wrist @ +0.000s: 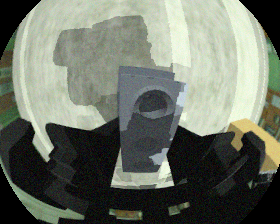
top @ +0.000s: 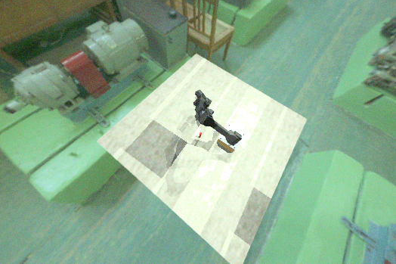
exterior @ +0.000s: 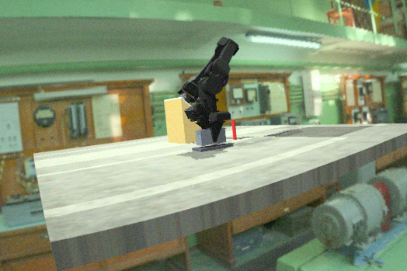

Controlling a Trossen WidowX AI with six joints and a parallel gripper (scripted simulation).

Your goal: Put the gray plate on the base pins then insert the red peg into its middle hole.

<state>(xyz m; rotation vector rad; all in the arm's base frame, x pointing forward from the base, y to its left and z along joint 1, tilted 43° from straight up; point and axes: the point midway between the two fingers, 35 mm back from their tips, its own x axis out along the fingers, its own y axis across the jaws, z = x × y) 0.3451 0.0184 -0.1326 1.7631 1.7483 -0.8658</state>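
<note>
The dark base is 1 cm below my gripper tip. The rest, counted from my gripper tip: red peg 11 cm behind, 19 cm to the left, 2 cm above; then gray plate 3 cm above.
</note>
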